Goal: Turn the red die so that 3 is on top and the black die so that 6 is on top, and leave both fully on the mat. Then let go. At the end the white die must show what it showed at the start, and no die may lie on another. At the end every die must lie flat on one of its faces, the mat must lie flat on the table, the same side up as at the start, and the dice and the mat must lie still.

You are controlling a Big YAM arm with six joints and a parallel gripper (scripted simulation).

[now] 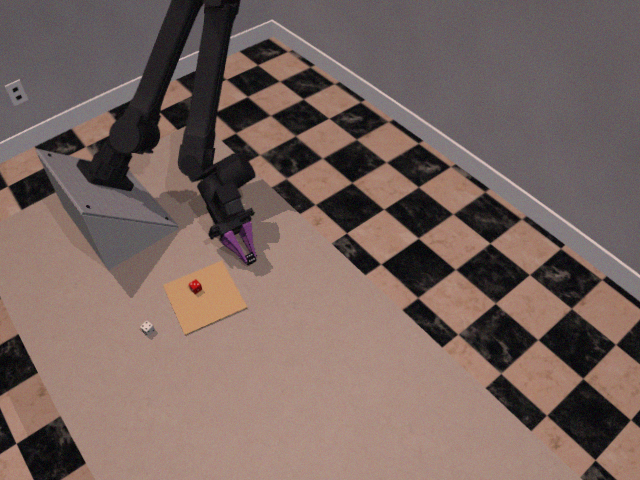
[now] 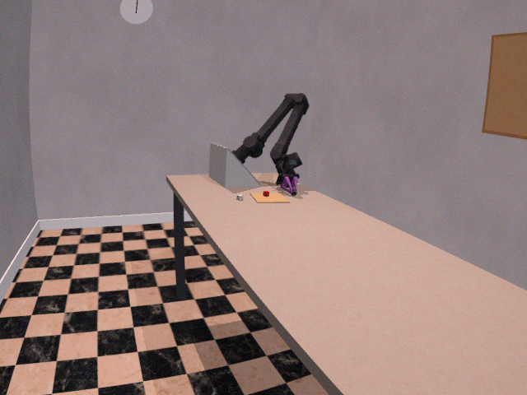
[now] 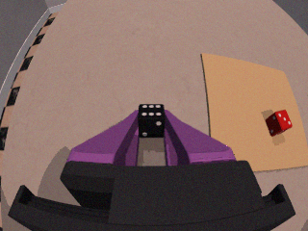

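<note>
The black die is right at my hand. Also, from my hand: orange mat: 130 mm to the right, 20 mm below, 10 mm ahead; then white die: 260 mm to the right, 10 mm below, 10 mm ahead; then red die: 130 mm to the right, 10 mm below, 10 mm behind.
</note>
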